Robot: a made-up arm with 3 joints. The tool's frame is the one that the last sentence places.
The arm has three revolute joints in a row. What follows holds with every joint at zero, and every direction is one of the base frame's. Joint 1 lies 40.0 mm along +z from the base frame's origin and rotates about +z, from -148.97 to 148.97 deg. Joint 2 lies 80.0 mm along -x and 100.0 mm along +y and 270.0 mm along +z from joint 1 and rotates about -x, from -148.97 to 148.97 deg. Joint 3 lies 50.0 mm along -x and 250.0 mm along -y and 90.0 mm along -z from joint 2 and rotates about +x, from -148.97 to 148.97 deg. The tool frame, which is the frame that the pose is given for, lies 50.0 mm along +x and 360.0 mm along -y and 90.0 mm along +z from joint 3; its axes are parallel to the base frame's.
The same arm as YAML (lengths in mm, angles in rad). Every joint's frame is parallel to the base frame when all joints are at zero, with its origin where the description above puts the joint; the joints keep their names.
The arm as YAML. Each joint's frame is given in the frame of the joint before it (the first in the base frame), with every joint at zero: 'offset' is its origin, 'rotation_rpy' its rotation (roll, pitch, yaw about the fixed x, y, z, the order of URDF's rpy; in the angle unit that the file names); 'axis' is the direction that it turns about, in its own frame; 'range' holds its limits. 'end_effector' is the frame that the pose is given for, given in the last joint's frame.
length_unit: mm
angle_unit: rad
chain:
  - id: joint 1
    offset: [0.0, 0.0, 40.0]
    rotation_rpy: [0.0, 0.0, 0.0]
    axis: [0.0, 0.0, 1.0]
    range: [-2.6, 2.6]
  - id: joint 2
    offset: [-80.0, 100.0, 270.0]
    rotation_rpy: [0.0, 0.0, 0.0]
    axis: [-1.0, 0.0, 0.0]
    range: [-2.6, 2.6]
  - id: joint 3
    offset: [-50.0, -250.0, -90.0]
    rotation_rpy: [0.0, 0.0, 0.0]
    axis: [1.0, 0.0, 0.0]
    range: [-2.6, 2.6]
end_effector:
  offset: [50.0, -360.0, 90.0]
  rotation_rpy: [0.0, 0.0, 0.0]

